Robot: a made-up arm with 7 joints. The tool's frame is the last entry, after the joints. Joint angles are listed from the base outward.
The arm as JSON. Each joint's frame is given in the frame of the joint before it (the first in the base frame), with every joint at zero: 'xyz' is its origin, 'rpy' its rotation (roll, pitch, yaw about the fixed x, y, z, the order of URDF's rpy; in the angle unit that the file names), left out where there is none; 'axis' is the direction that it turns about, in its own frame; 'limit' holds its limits. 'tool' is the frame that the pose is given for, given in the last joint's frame.
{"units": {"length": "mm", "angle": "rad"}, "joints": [
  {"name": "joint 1", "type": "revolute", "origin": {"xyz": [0.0, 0.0, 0.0], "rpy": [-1.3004, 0.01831, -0.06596]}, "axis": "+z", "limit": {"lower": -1.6, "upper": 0.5}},
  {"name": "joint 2", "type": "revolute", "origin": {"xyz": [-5.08, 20.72, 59.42], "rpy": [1.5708, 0.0, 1.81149]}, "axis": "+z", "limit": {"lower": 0.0, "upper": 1.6}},
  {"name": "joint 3", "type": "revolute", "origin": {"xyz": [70.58, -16.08, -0.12], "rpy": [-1.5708, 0.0, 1.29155]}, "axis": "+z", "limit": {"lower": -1.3, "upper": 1.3}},
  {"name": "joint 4", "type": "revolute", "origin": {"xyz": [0.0, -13.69, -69.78], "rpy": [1.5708, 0.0, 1.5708]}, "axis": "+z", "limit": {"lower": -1.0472, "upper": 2.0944}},
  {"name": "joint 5", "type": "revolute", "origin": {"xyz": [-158.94, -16.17, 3.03], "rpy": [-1.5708, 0.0, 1.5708]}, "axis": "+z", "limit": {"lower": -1.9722, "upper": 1.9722}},
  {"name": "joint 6", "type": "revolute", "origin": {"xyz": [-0.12, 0.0, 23.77], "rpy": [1.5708, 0.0, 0.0]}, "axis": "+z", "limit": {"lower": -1.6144, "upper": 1.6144}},
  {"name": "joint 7", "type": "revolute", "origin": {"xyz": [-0.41, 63.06, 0.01], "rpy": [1.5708, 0.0, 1.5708]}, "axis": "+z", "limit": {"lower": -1.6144, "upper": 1.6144}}
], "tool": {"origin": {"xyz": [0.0, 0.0, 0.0]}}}
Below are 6 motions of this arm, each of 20 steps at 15 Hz.
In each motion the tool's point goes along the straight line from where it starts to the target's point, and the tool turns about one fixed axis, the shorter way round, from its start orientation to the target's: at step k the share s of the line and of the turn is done. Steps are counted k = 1, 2, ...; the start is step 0. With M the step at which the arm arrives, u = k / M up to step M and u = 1 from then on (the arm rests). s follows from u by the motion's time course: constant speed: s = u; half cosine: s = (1 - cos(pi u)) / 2; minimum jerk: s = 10 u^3 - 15 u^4 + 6 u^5.
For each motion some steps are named. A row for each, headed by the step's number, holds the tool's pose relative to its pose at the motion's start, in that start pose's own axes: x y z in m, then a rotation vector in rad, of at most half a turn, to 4 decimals.
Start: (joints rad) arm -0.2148 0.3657 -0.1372 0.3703 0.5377 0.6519 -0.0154
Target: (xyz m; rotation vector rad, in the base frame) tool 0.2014 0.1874 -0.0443 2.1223 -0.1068 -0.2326
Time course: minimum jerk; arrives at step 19
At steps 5, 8, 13, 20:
5: -0.0164 0.0215 0.0005 0.1276 -0.0815 0.0860
8: -0.0494 0.0648 0.0014 0.3837 -0.2451 0.2587
13: -0.1135 0.1490 0.0031 0.8828 -0.5639 0.5951
20: -0.1393 0.1827 0.0039 1.0826 -0.6916 0.7298

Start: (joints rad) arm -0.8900 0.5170 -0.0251 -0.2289 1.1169 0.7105 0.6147
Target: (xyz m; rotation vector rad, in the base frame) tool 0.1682 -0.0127 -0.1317 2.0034 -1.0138 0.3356
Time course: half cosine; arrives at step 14
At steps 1, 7, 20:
1: -0.0030 0.0011 0.0001 0.0017 -0.0132 -0.0059
7: -0.1199 0.0436 0.0031 0.0672 -0.5251 -0.2338
20: -0.2398 0.0871 0.0061 0.1343 -1.0502 -0.4677

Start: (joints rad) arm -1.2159 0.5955 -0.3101 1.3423 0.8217 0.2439 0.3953
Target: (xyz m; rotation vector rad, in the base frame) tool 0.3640 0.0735 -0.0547 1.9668 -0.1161 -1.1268
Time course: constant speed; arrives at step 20
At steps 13, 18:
13: -0.0312 0.0574 0.0718 0.3813 -0.8252 -0.3305
18: -0.0432 0.0794 0.0994 0.5280 -1.1426 -0.4577

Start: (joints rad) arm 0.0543 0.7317 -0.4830 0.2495 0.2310 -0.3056 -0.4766
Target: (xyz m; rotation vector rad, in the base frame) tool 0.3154 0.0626 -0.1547 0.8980 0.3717 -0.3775
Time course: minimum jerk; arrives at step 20
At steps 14, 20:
14: -0.0059 0.1519 0.1090 -0.0328 0.1058 0.6294
20: -0.0070 0.1814 0.1302 -0.0392 0.1264 0.7521

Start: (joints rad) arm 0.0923 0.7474 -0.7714 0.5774 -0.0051 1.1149 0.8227
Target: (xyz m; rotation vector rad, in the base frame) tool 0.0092 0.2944 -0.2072 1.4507 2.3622 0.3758
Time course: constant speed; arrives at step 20
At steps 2, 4, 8, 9, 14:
2: 0.0054 0.0064 -0.0116 0.0076 0.0487 -0.0653
4: 0.0107 0.0128 -0.0233 0.0151 0.0974 -0.1305
8: 0.0215 0.0257 -0.0465 0.0302 0.1947 -0.2610
9: 0.0242 0.0289 -0.0523 0.0340 0.2191 -0.2936
14: 0.0376 0.0449 -0.0814 0.0529 0.3408 -0.4568

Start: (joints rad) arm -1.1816 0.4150 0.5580 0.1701 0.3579 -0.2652 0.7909
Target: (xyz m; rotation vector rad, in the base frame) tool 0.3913 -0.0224 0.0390 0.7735 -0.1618 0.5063
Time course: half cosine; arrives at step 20
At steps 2, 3, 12, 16, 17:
2: -0.0050 -0.0029 0.0002 0.0174 0.0116 -0.0265
3: -0.0110 -0.0064 0.0004 0.0387 0.0258 -0.0590
12: -0.1325 -0.0769 0.0046 0.4642 0.3097 -0.7089
16: -0.1831 -0.1063 0.0064 0.6415 0.4280 -0.9797
17: -0.1914 -0.1111 0.0067 0.6706 0.4474 -1.0241

